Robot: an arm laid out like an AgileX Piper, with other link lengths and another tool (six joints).
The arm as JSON. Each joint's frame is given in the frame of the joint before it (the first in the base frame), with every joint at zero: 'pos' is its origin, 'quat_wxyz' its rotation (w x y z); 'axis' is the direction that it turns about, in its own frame. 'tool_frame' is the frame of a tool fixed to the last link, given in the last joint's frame.
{
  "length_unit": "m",
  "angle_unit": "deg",
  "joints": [
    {
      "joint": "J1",
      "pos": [
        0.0,
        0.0,
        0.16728
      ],
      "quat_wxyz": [
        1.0,
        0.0,
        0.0,
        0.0
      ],
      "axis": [
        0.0,
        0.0,
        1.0
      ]
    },
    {
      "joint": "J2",
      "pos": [
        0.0,
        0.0,
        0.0
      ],
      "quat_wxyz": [
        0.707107,
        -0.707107,
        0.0,
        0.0
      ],
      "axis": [
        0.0,
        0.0,
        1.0
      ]
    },
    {
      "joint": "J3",
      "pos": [
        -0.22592,
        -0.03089,
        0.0
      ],
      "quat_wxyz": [
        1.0,
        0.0,
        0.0,
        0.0
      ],
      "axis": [
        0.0,
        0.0,
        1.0
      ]
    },
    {
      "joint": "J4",
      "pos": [
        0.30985,
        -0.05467,
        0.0
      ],
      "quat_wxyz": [
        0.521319,
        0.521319,
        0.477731,
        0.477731
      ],
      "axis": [
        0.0,
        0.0,
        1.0
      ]
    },
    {
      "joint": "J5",
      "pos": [
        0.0,
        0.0,
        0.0
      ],
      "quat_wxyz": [
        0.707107,
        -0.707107,
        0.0,
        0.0
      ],
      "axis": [
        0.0,
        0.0,
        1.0
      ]
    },
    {
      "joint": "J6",
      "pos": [
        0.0,
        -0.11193,
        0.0
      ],
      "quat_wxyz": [
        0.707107,
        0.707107,
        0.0,
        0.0
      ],
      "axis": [
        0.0,
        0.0,
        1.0
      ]
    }
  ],
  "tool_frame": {
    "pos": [
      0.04,
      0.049,
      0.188
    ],
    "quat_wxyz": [
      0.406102,
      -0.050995,
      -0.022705,
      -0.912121
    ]
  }
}
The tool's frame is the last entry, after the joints.
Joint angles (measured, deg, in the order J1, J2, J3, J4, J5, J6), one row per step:
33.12, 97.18, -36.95, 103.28, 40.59, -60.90
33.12, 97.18, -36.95, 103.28, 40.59, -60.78
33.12, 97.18, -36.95, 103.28, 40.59, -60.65
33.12, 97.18, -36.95, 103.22, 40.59, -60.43
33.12, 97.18, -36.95, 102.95, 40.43, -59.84
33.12, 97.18, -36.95, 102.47, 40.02, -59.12
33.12, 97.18, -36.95, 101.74, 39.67, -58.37
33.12, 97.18, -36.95, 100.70, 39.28, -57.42
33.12, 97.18, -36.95, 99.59, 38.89, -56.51
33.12, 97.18, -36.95, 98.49, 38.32, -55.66
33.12, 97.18, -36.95, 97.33, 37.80, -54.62
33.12, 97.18, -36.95, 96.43, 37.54, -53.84
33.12, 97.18, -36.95, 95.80, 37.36, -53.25
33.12, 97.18, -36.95, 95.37, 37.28, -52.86
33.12, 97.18, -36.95, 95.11, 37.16, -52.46
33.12, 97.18, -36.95, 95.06, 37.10, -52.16
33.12, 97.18, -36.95, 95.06, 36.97, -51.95
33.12, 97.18, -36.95, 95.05, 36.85, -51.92
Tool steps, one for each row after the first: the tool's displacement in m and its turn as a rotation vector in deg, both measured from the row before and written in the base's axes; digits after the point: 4 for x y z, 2 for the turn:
0.0001, 0.0000, 0.0001, 0.01, 0.10, -0.06
0.0001, 0.0000, 0.0001, 0.02, 0.11, -0.07
0.0000, 0.0000, 0.0000, 0.00, 0.16, -0.07
0.0001, -0.0004, -0.0008, -0.19, 0.37, -0.19
0.0003, -0.0010, -0.0022, -0.47, 0.34, -0.23
-0.0006, -0.0012, -0.0025, -0.54, 0.30, -0.01
-0.0013, -0.0017, -0.0033, -0.69, 0.35, 0.10
-0.0015, -0.0018, -0.0034, -0.73, 0.28, 0.17
-0.0008, -0.0022, -0.0041, -0.87, 0.16, 0.08
-0.0009, -0.0022, -0.0039, -0.84, 0.29, 0.04
-0.0012, -0.0015, -0.0025, -0.55, 0.24, 0.12
-0.0008, -0.0010, -0.0017, -0.38, 0.20, 0.05
-0.0007, -0.0006, -0.0010, -0.23, 0.14, 0.07
0.0000, -0.0004, -0.0008, -0.18, 0.19, -0.10
0.0003, -0.0001, -0.0001, -0.04, 0.19, -0.18
0.0006, -0.0001, -0.0003, -0.08, 0.11, -0.21
0.0004, -0.0002, -0.0004, -0.09, -0.02, -0.08

